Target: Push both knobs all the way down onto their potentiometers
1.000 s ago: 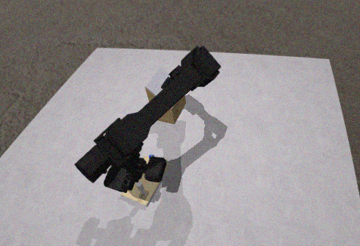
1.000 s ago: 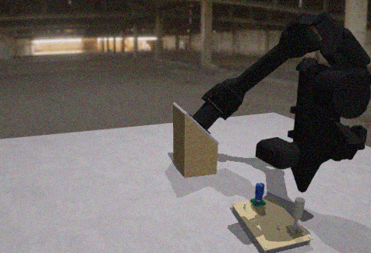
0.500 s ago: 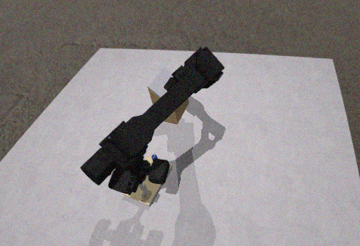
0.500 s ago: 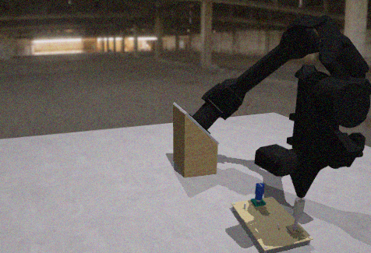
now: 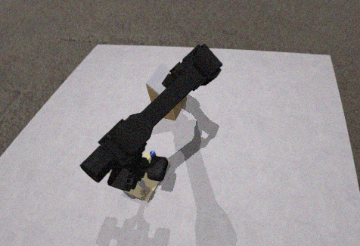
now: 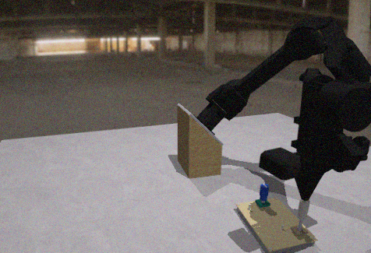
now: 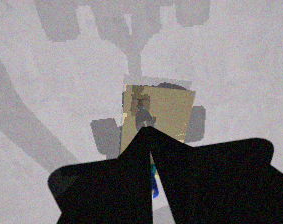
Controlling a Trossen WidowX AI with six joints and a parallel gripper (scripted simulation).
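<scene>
The grey knob is 2 cm below my gripper tip. From my gripper tip the other things lie so: blue knob: 11 cm behind, 4 cm below, 2 cm to the right.
</scene>
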